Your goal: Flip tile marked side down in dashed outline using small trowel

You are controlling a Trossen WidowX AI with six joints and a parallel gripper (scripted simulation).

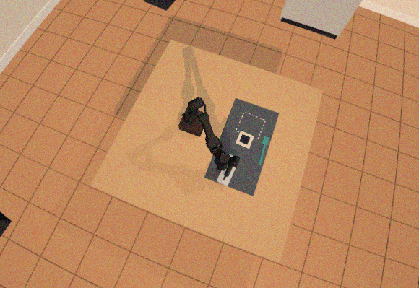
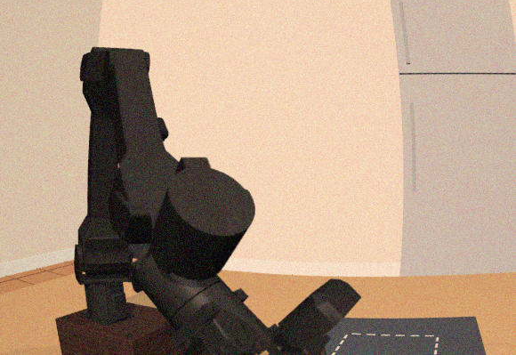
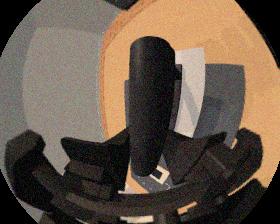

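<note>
Now: the dark grey mat 2 cm behind my gripper tip, 20 cm to the left of it and 11 cm below it. The rest, counted from my gripper tip: tile (3 cm behind, 23 cm to the left, 9 cm below); then teal long-handled tool (12 cm ahead, 25 cm to the left, 9 cm below).
</note>
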